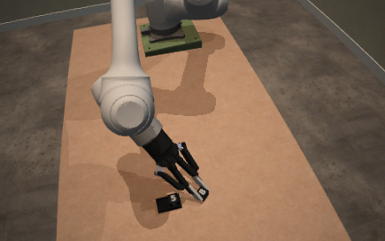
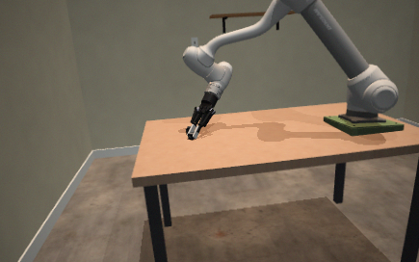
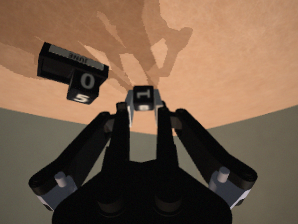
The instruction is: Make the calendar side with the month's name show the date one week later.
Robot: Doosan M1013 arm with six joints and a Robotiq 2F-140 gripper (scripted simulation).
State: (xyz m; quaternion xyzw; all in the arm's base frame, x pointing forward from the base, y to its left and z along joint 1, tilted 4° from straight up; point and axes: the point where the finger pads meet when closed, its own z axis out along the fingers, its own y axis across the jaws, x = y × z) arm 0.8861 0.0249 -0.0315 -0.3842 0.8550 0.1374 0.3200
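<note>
The black cube is 1 cm ahead of my hand, 1 cm to the left of it and 2 cm below it.
</note>
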